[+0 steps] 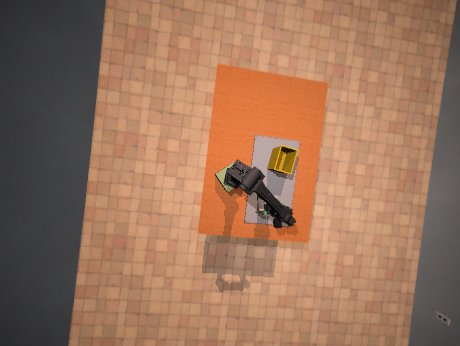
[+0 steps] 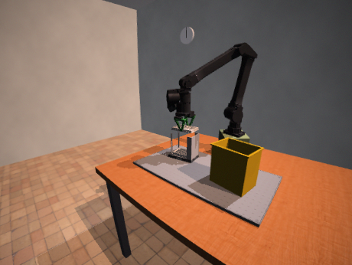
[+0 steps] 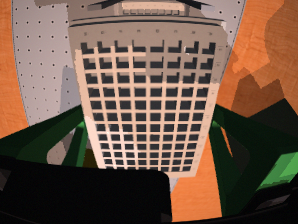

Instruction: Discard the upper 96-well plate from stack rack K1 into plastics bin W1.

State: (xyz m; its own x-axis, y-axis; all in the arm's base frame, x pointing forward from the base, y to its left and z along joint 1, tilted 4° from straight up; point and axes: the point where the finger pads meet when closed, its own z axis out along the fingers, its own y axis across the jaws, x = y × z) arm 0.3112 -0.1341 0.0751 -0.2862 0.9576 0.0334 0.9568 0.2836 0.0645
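The yellow plastics bin W1 is 30 mm ahead of my hand, 340 mm to the left of it and 90 mm below it.
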